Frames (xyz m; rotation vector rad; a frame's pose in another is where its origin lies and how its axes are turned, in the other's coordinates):
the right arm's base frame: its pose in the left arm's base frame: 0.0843 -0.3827 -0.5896 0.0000 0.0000 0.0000
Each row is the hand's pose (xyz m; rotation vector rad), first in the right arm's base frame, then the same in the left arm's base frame.
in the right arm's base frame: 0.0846 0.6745 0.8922 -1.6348 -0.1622 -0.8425
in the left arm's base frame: 0.1689 0.2918 0.3026 -1.6348 -0.1622 -0.8425
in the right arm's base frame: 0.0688 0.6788 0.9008 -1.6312 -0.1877 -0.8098
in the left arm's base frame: 0.1531 0.2961 0.3112 -1.6312 -0.1877 -0.8098
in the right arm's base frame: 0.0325 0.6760 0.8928 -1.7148 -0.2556 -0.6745
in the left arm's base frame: 0.1168 0.2933 0.3032 -1.7148 -0.2556 -0.6745
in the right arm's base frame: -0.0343 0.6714 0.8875 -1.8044 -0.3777 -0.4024
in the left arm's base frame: 0.0500 0.2887 0.2979 -1.8044 -0.3777 -0.4024
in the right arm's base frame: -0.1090 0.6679 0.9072 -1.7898 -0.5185 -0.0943
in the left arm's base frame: -0.0247 0.2852 0.3176 -1.7898 -0.5185 -0.0943
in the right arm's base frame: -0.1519 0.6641 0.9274 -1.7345 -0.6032 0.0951
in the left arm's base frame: -0.0676 0.2814 0.3378 -1.7345 -0.6032 0.0951
